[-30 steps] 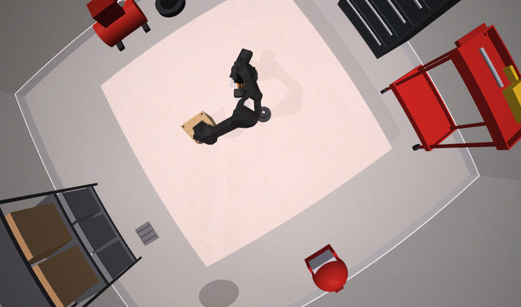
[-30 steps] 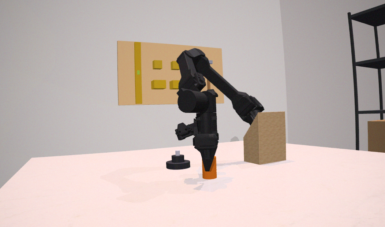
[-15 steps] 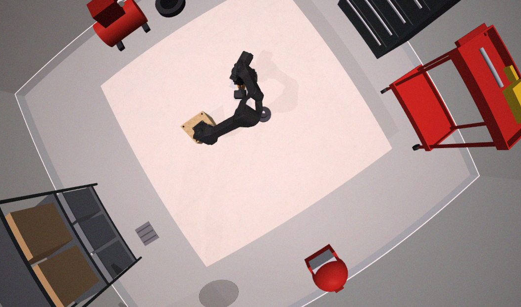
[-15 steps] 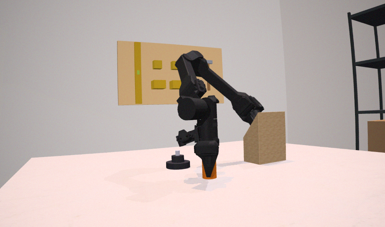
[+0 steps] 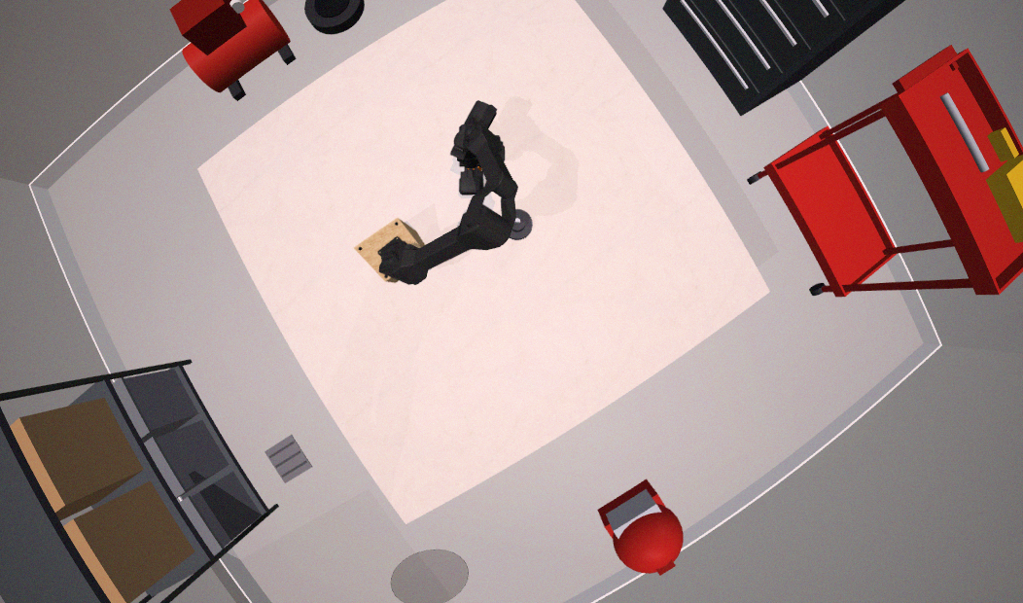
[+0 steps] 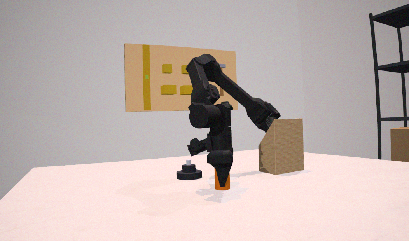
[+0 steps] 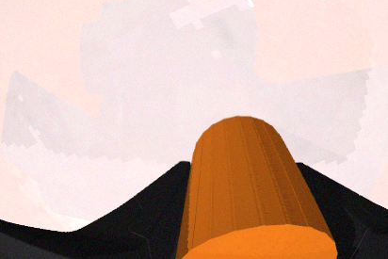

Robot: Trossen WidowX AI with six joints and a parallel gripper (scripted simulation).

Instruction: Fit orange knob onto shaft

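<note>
Now: gripper tip 20 cm to the left of the pedestal and 2 cm below it. Round my gripper tip: knob 3 cm above.
</note>
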